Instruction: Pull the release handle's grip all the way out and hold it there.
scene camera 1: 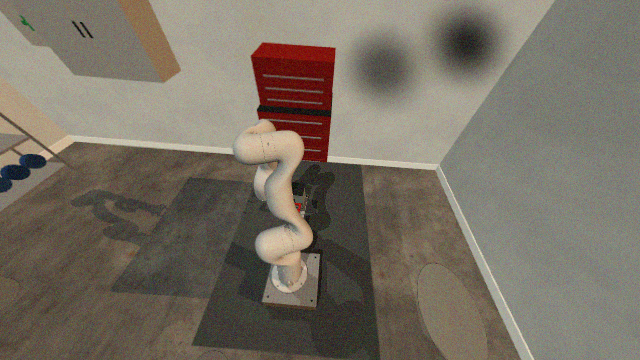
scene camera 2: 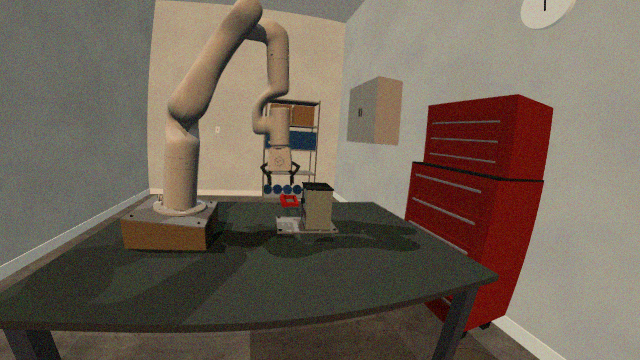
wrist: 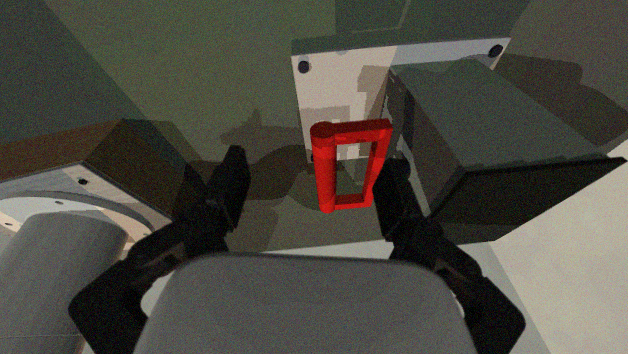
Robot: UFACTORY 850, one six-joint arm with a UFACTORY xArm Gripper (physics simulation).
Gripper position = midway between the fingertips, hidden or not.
Note:
I see my gripper [scene camera 2: 280,185] and a base plate [wrist: 348,84].
My gripper is seen too in the wrist view [wrist: 314,168].

